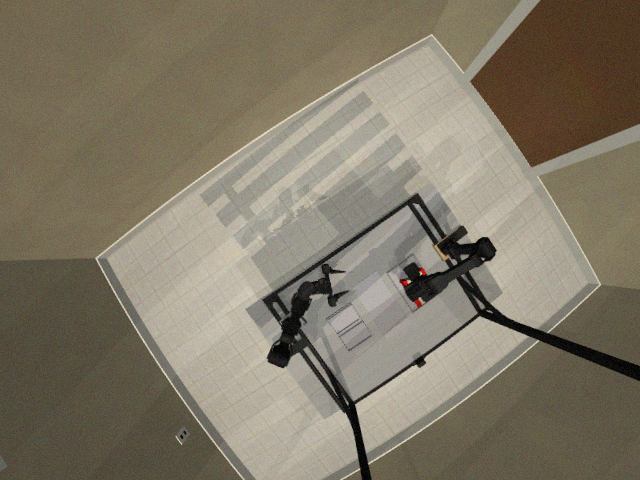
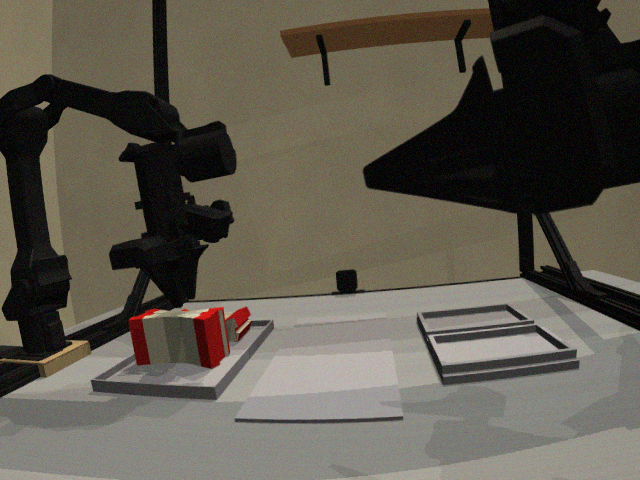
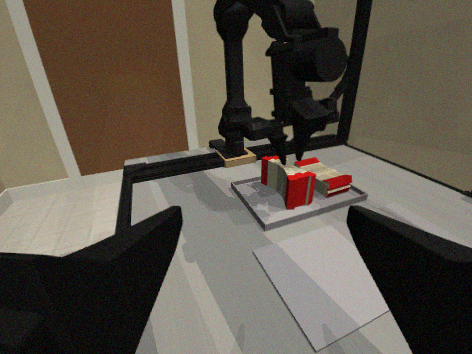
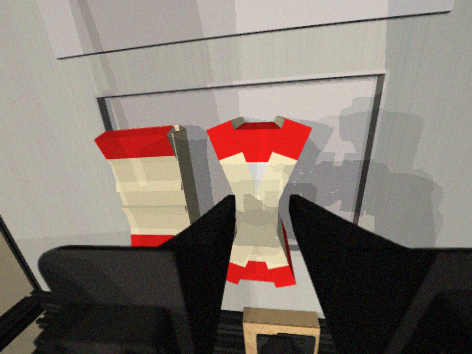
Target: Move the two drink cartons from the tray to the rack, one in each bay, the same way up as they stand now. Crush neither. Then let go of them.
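Frame: origin at the left arm's base, x ahead, y left, z up, level; centimetres.
Where they show: left gripper, fingertip midpoint: [image 1: 347, 281] [image 2: 394, 181] [image 3: 264, 214]; right gripper, fingertip midpoint: [image 2: 185, 303] [image 3: 291, 162] [image 4: 262, 201]; right arm's base at its link origin: [image 1: 446, 247] [image 2: 45, 349] [image 3: 234, 152] [image 4: 280, 350].
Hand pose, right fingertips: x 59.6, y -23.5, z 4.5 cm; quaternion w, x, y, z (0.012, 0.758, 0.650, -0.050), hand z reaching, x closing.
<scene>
Things, the pixels of their centre, and the offset from my right fingertips. Level surfaces: height alone.
- red-and-cream carton at the middle of its body: [image 4: 257, 196] [image 2: 179, 336] [image 3: 285, 179] dx +2.0, dy -0.6, dz -5.0 cm
- grey tray at the middle of its body: [image 4: 232, 176] [image 2: 196, 351] [image 3: 296, 190] [image 1: 413, 283] dx +1.0, dy -3.2, dz -8.1 cm
- second carton at the middle of its body: [image 4: 158, 193] [image 2: 208, 324] [image 3: 320, 175] dx +1.2, dy -10.8, dz -6.3 cm
- rack at the middle of its body: [image 2: 483, 334] [image 1: 349, 328] dx -39.7, dy +1.5, dz -7.9 cm
- flat pale mat at its surface level: dz -8.5 cm
One red-and-cream carton [image 2: 178, 338] [image 3: 299, 190] [image 4: 257, 222] stands in the grey tray [image 2: 155, 389] [image 3: 248, 206] [image 4: 369, 150]; its long sides are drawn in at the middle. The second carton [image 2: 240, 317] [image 3: 327, 172] [image 4: 150, 195] sits beside it, lower, with a wavy broad face up. My right gripper [image 2: 178, 302] [image 3: 291, 162] [image 4: 262, 201] is partly open and empty, its fingertips just above the first carton's waist. My left gripper [image 1: 345, 282] [image 2: 367, 175] [image 3: 264, 214] is wide open and empty, high above the table. Both bays of the rack [image 1: 349, 326] [image 2: 509, 364] are empty.
A flat pale mat [image 2: 320, 387] [image 3: 320, 285] lies between tray and rack. Black frame rails [image 1: 343, 245] edge the table. A small black box [image 2: 346, 280] stands at the table's far edge. A wooden shelf [image 2: 387, 31] is on the wall behind.
</scene>
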